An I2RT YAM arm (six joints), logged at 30 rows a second.
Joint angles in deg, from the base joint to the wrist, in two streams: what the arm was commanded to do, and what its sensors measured. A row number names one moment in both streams.
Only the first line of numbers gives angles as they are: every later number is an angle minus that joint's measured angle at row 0.
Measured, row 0:
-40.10, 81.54, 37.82, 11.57, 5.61, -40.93
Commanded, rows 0 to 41:
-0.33, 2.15, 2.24, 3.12, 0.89, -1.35
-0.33, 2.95, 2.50, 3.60, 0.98, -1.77
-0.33, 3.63, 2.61, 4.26, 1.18, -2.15
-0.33, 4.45, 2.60, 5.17, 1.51, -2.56
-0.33, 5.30, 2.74, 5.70, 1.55, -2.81
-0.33, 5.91, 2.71, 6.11, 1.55, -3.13
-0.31, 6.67, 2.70, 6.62, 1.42, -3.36
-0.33, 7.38, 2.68, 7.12, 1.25, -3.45
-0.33, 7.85, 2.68, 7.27, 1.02, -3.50
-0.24, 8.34, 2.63, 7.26, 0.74, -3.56
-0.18, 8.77, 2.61, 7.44, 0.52, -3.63
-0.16, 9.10, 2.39, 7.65, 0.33, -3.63
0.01, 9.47, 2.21, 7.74, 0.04, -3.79
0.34, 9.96, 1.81, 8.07, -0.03, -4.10
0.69, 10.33, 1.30, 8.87, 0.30, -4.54
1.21, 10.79, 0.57, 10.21, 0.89, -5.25
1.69, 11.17, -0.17, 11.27, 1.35, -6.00
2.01, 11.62, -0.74, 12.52, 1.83, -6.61
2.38, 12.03, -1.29, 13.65, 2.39, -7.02
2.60, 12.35, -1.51, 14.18, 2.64, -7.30
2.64, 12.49, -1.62, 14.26, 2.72, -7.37
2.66, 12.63, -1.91, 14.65, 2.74, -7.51
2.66, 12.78, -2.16, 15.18, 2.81, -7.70
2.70, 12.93, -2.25, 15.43, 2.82, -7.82
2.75, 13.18, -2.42, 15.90, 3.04, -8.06
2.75, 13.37, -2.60, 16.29, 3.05, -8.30
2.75, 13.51, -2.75, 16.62, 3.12, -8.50
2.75, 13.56, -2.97, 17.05, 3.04, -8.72
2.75, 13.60, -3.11, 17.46, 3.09, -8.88
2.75, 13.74, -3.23, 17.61, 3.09, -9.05
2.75, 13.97, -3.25, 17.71, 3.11, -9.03
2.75, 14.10, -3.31, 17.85, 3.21, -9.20
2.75, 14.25, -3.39, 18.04, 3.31, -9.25
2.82, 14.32, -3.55, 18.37, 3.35, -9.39
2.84, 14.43, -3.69, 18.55, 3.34, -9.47
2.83, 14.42, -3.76, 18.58, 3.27, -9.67
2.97, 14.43, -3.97, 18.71, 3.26, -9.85
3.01, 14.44, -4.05, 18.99, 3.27, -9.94
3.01, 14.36, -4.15, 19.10, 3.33, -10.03
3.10, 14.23, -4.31, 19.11, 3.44, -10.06
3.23, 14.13, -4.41, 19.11, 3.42, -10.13
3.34, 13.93, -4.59, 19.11, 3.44, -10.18
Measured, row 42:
2.78, 13.24, -3.19, 19.94, 2.68, -9.31
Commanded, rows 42 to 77:
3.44, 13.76, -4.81, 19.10, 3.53, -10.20
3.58, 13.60, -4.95, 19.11, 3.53, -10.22
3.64, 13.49, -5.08, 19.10, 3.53, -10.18
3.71, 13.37, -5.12, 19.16, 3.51, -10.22
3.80, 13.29, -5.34, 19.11, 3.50, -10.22
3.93, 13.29, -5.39, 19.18, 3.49, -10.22
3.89, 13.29, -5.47, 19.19, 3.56, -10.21
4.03, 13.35, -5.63, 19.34, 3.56, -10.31
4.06, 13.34, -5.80, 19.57, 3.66, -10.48
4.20, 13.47, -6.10, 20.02, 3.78, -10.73
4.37, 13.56, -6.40, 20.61, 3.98, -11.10
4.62, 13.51, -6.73, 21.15, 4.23, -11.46
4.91, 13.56, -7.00, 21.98, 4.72, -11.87
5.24, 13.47, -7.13, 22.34, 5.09, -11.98
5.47, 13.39, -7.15, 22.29, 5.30, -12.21
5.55, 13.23, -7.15, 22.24, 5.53, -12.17
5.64, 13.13, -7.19, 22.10, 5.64, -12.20
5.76, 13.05, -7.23, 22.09, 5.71, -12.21
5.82, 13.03, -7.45, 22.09, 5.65, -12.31
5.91, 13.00, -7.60, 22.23, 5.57, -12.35
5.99, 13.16, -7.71, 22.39, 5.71, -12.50
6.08, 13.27, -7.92, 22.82, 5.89, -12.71
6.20, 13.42, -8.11, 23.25, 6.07, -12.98
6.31, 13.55, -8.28, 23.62, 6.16, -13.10
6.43, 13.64, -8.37, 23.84, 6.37, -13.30
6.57, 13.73, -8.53, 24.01, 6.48, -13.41
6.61, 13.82, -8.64, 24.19, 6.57, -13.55
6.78, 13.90, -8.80, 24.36, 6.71, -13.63
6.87, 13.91, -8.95, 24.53, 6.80, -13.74
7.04, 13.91, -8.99, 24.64, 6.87, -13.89
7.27, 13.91, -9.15, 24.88, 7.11, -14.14
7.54, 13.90, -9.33, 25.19, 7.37, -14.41
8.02, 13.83, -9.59, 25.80, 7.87, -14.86
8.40, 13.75, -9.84, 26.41, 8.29, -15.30
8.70, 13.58, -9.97, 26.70, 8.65, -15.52
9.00, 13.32, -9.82, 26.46, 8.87, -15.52
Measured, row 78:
7.72, 13.20, -8.32, 29.34, 8.70, -14.38
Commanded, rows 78 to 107:
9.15, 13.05, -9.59, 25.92, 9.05, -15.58
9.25, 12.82, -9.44, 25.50, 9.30, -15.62
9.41, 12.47, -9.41, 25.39, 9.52, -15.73
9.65, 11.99, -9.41, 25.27, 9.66, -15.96
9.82, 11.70, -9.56, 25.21, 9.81, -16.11
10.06, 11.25, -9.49, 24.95, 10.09, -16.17
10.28, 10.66, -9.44, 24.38, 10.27, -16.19
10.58, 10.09, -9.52, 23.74, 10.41, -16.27
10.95, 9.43, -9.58, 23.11, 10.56, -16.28
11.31, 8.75, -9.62, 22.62, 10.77, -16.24
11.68, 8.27, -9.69, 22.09, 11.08, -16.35
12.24, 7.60, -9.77, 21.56, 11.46, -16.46
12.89, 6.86, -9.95, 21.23, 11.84, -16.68
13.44, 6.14, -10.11, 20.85, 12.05, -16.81
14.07, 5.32, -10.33, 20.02, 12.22, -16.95
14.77, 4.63, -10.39, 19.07, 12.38, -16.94
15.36, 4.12, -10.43, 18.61, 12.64, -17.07
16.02, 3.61, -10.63, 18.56, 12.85, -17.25
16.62, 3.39, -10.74, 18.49, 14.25, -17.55
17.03, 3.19, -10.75, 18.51, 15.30, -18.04
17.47, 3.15, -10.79, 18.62, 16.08, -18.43
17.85, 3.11, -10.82, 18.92, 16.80, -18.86
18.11, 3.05, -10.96, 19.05, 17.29, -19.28
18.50, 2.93, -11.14, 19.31, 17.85, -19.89
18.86, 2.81, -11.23, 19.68, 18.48, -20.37
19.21, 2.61, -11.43, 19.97, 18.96, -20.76
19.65, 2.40, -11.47, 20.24, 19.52, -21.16
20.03, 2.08, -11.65, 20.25, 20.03, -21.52
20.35, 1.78, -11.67, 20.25, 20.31, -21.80
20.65, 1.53, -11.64, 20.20, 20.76, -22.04
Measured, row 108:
19.85, 3.21, -11.08, 20.55, 17.83, -20.41
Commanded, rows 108 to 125:
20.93, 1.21, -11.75, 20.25, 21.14, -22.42
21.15, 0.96, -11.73, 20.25, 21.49, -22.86
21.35, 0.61, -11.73, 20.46, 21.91, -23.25
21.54, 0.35, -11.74, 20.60, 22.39, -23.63
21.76, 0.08, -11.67, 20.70, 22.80, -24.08
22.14, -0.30, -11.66, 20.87, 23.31, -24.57
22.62, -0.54, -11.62, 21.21, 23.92, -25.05
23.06, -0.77, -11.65, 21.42, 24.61, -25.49
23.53, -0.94, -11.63, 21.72, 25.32, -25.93
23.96, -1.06, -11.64, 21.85, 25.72, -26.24
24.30, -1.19, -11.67, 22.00, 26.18, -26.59
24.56, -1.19, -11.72, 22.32, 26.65, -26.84
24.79, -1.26, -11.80, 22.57, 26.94, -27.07
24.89, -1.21, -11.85, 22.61, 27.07, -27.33
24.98, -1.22, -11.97, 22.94, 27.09, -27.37
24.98, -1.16, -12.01, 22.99, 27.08, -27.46
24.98, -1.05, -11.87, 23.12, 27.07, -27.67
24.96, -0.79, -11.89, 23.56, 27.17, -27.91
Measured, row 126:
24.72, -0.33, -11.32, 21.97, 25.35, -26.82
